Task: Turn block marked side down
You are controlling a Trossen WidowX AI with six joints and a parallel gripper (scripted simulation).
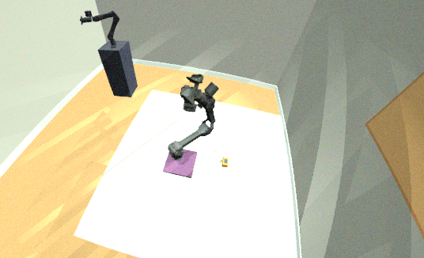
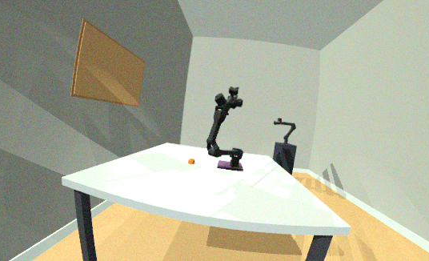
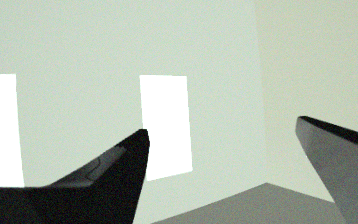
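Now: the orange block 29 cm ahead of my gripper tip, 4 cm to the right of it and 56 cm below it.
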